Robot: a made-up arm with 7 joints.
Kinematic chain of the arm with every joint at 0, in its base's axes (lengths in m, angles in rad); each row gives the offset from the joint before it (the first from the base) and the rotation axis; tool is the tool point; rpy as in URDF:
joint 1: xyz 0 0 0.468 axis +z
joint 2: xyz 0 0 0 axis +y
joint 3: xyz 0 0 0.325 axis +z
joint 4: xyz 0.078 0 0 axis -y
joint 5: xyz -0.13 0 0.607 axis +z
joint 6: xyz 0 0 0 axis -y
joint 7: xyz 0.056 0 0 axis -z
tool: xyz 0 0 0 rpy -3.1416 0 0
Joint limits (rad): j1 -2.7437..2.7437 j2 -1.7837..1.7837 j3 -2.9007..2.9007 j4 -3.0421..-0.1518 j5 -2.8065..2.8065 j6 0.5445..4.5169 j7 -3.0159..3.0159
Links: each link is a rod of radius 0.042 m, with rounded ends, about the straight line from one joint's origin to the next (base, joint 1, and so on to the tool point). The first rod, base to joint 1, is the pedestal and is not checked.
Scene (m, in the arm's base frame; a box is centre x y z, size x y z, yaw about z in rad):
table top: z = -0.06
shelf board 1: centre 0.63 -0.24 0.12 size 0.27 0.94 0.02 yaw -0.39
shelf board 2: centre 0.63 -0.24 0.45 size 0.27 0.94 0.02 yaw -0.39
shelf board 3: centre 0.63 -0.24 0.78 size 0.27 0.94 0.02 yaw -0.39
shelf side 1: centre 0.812 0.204 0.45 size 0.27 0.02 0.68 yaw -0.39
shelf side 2: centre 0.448 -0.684 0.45 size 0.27 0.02 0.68 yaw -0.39
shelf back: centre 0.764 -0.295 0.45 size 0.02 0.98 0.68 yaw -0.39
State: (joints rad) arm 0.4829 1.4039 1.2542 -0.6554 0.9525 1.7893 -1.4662
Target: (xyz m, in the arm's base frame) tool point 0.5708 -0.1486 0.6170
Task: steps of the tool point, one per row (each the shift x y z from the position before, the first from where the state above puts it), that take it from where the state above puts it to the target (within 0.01 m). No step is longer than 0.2 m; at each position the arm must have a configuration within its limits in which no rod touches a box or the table.
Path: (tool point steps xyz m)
1: -0.0552 0.0073 0.1193
2: -0.0432 -0.0217 0.0559
3: -0.0143 -0.0518 0.0108
4: 0.0124 -0.0871 -0.0095
5: 0.0212 -0.1231 -0.0102
6: 0.0055 -0.1496 -0.0035
7: -0.0273 -0.1575 -0.0017
8: -0.0622 -0.1428 -0.0115
9: -0.0828 -0.1100 -0.0319
10: 0.0456 -0.0127 0.0104
11: 0.0496 -0.0201 0.0004
12: 0.0511 -0.0273 -0.0107

